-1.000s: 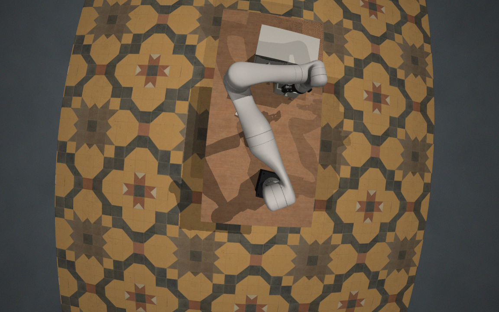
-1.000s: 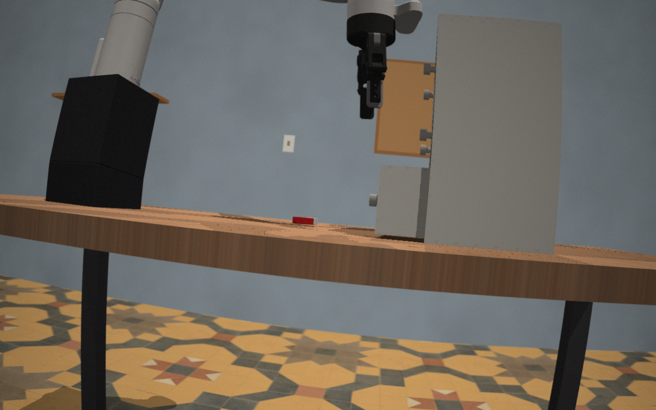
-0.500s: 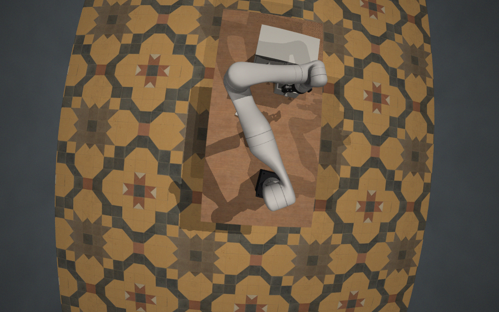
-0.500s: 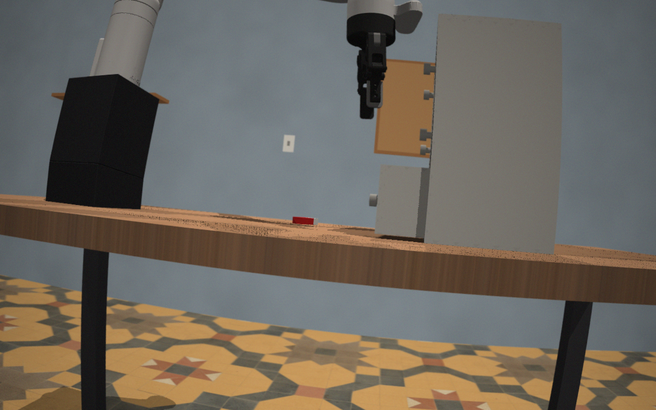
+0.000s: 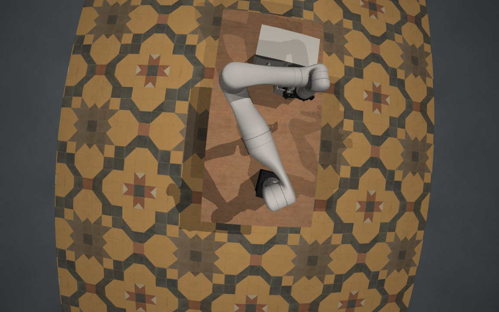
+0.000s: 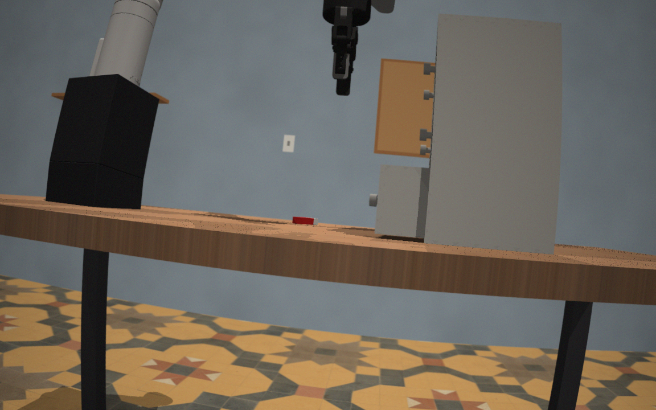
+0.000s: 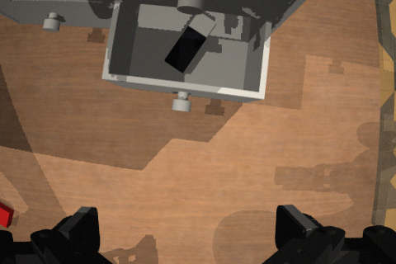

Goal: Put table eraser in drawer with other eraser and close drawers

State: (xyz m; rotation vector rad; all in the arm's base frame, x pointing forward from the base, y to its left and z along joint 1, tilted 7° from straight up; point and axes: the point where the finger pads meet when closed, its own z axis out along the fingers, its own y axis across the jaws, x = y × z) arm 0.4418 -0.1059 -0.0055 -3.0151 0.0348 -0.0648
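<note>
Now: the white eraser 27 cm to the left of my hand, 22 cm below it and 6 cm behind it. Round my hand: dark block 21 cm below, 14 cm ahead, 1 cm to the right.
</note>
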